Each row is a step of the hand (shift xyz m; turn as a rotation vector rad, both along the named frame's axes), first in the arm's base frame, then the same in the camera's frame.
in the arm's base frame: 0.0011 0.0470 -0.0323 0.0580 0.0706 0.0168
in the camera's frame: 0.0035 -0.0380 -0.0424 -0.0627 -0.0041 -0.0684
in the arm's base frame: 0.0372 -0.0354 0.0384 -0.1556 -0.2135 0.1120
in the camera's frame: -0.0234 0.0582 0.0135 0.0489 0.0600 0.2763
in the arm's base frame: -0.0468 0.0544 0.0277 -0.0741 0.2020 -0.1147
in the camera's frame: -0.0390 -0.0642 0.0164 0.0135 -0.2136 -0.1169
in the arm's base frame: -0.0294 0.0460 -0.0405 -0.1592 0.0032 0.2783
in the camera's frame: 0.0181 -0.0604 -0.0255 -0.1966 -0.0563 0.2470
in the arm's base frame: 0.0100 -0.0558 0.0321 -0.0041 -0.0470 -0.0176
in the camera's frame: -0.0016 0.0517 0.0395 0.0389 0.0256 0.0190
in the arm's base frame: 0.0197 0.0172 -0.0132 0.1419 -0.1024 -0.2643
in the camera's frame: -0.0021 -0.0007 -0.0292 0.2381 0.1149 -0.1749
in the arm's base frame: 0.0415 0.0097 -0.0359 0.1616 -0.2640 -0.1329
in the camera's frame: 0.0154 0.0150 -0.0514 0.2035 0.2662 -0.0346
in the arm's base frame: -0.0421 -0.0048 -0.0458 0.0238 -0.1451 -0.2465
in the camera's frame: 0.0506 -0.0357 0.0076 0.2723 0.0650 -0.0634
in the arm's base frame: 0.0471 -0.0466 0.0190 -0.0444 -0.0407 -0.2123
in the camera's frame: -0.0040 0.0687 0.0030 0.2082 -0.0471 -0.0562
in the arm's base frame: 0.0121 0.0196 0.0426 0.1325 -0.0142 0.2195
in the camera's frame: -0.0482 0.0039 0.0030 -0.2079 0.1478 0.0300
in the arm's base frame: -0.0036 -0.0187 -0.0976 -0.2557 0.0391 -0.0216
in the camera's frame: 0.0917 -0.0099 -0.0372 0.0592 -0.2103 0.1402
